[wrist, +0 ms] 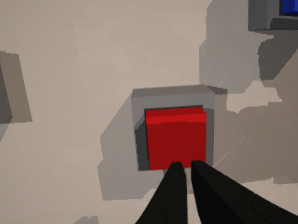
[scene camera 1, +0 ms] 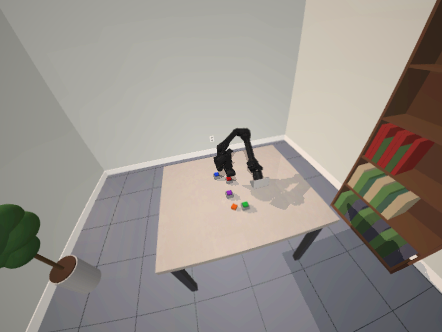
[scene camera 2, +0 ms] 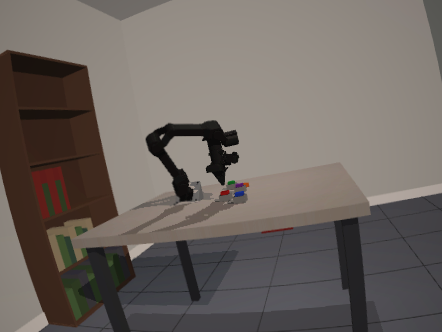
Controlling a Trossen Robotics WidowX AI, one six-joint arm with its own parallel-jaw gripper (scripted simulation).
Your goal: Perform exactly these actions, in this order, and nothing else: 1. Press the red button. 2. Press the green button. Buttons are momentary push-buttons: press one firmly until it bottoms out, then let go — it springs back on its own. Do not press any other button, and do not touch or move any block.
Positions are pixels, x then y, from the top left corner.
Labels:
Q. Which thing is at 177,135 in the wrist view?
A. A red button.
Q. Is my gripper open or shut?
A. Shut.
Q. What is my gripper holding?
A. Nothing.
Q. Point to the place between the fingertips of my gripper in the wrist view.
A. At 186,170

